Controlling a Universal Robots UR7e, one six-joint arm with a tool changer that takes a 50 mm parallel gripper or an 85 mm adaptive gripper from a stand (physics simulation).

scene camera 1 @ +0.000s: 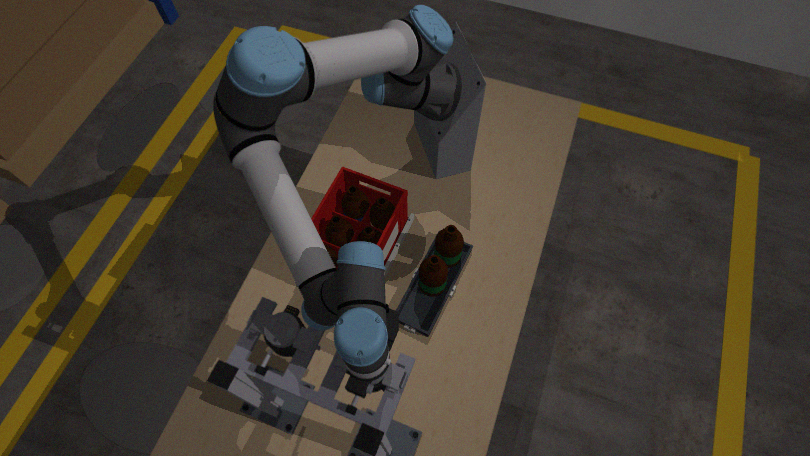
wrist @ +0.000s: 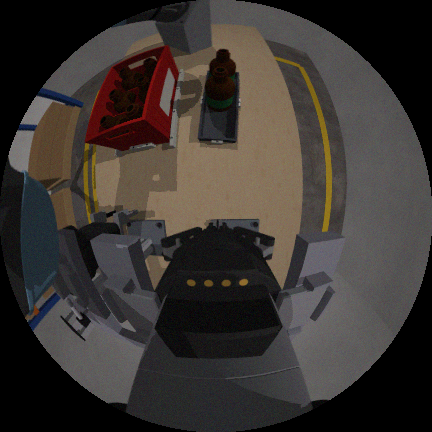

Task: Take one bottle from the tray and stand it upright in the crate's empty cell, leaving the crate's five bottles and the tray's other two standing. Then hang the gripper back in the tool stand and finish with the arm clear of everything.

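Places are measured from the arm's base along level axes (x right, y ahead, z up), in millimetres.
Where they show: arm's base, origin of its link: [scene camera 1: 443,92].
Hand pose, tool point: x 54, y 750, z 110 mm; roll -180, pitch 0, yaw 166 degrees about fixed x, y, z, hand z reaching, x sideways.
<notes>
Each offset is from my tool point to the top centre of the thing. "*": to the spot under its first point.
Two brown bottles with green bands @[dx -118, dy -396, dz -201 mm] [scene camera 1: 449,243] @[dx -87, dy -309, dz -201 mm] [scene camera 1: 433,274] [wrist: 220,92] stand upright in the dark tray @[* dx -56, dy -218, dz -356 mm] [scene camera 1: 416,314] [wrist: 218,129]; its near end is bare. The red crate @[dx +130, dy -376, dz -186 mm] [scene camera 1: 400,205] [wrist: 156,122] holds several brown bottles @[dx +145, dy -473, dz -198 mm] [scene camera 1: 354,202] @[dx +65, dy -451, dz -198 mm] [scene camera 1: 380,212] @[dx +169, dy -382, dz -198 mm] [wrist: 121,96]; the arm hides its near part in the scene view. In the wrist view no cell shows plainly empty. My gripper [wrist: 217,224] looks shut and holds nothing; its fingertips are hidden in the scene view. It is on the arm, between the right-hand side arms of the tool stand [scene camera 1: 308,394] [wrist: 319,249].
A second gripper [scene camera 1: 282,331] hangs in the stand's other bay. The wrist joint [scene camera 1: 361,339] is directly over the stand, and the forearm [scene camera 1: 286,212] passes beside the crate. The robot's pedestal [scene camera 1: 453,141] [wrist: 187,30] stands at the far side. Cardboard boxes [scene camera 1: 62,73] [wrist: 55,142] are at the left.
</notes>
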